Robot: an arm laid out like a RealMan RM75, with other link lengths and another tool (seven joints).
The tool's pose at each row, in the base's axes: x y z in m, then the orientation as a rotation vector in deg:
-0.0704, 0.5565, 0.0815, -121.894, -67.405, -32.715
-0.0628, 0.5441, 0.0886, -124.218, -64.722, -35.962
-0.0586, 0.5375, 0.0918, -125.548, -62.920, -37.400
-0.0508, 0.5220, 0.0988, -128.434, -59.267, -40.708
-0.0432, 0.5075, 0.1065, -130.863, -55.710, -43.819
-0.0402, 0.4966, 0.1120, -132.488, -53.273, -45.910
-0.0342, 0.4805, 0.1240, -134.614, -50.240, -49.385
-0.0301, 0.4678, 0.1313, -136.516, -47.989, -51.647
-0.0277, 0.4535, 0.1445, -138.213, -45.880, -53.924
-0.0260, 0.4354, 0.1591, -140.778, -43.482, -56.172
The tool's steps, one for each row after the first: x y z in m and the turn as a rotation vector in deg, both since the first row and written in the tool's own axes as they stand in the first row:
0.0011, 0.0092, -0.0132, -3.083, 1.693, 1.378
0.0014, 0.0145, -0.0199, -4.639, 2.517, 2.450
0.0007, 0.0252, -0.0352, -8.216, 4.217, 4.492
0.0010, 0.0350, -0.0504, -11.440, 5.904, 6.386
-0.0004, 0.0402, -0.0617, -13.651, 7.006, 7.655
0.0008, 0.0480, -0.0812, -17.005, 8.663, 8.943
0.0001, 0.0543, -0.0950, -19.625, 9.515, 10.001
0.0013, 0.0579, -0.1142, -22.132, 10.381, 10.903
0.0008, 0.0619, -0.1372, -25.325, 10.811, 12.066

